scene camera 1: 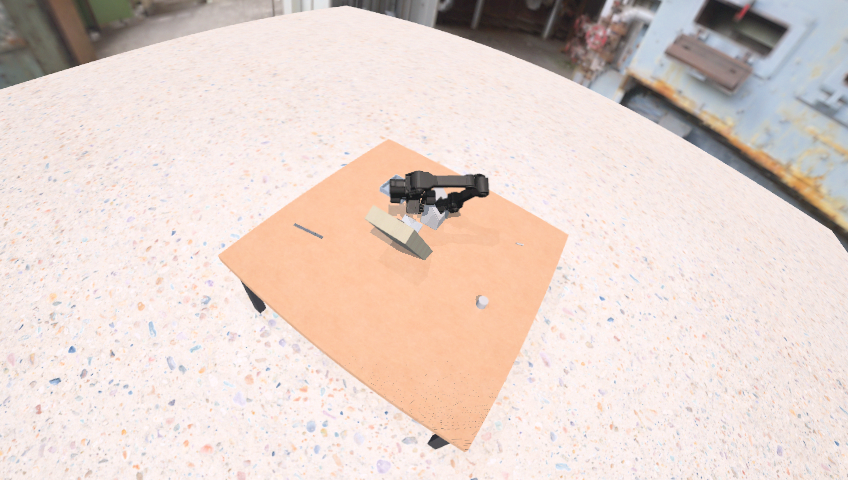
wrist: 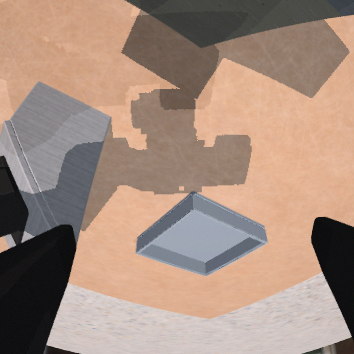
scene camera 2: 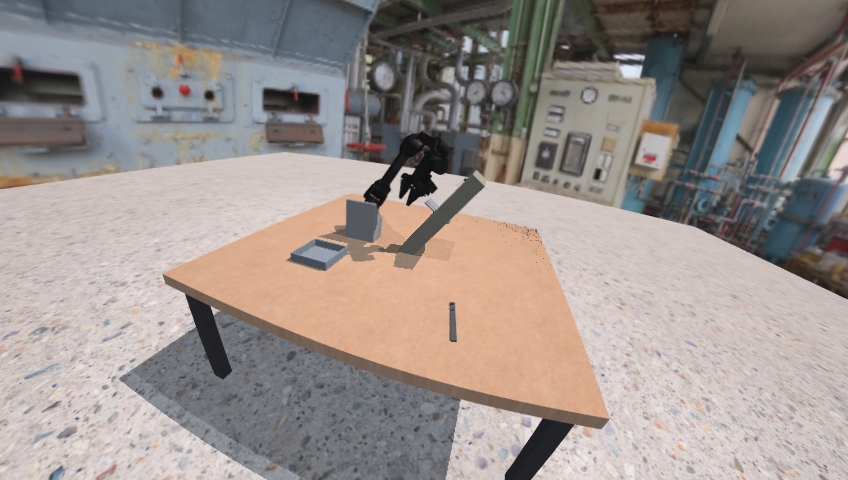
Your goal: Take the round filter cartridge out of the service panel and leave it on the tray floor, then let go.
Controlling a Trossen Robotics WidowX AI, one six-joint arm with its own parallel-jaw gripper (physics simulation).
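Observation:
The service panel (scene camera 1: 389,226) (scene camera 2: 443,212) is a thick grey-beige slab that leans at a slant over the table; its dark edge (wrist: 200,27) crosses the top of the wrist view. The side towards the arm is hidden in both scene views, and no round filter cartridge can be made out in the panel. The shallow blue-grey square tray (scene camera 2: 306,259) (wrist: 230,215) lies on the table; the arm partly covers the tray (scene camera 1: 386,187) in scene camera 1. My gripper (scene camera 2: 407,198) (wrist: 196,235) is open and empty, in the air between the panel and the grey block, pointing down.
A grey metal block (scene camera 1: 433,217) (scene camera 2: 361,220) (wrist: 65,130) stands between the arm base and the tray. A small light plate (scene camera 2: 431,205) juts from the panel's arm side. A dark bar (scene camera 1: 308,230) (scene camera 2: 452,322), a small whitish cylinder (scene camera 1: 482,302) and a tiny pale piece (scene camera 1: 519,243) lie on the table.

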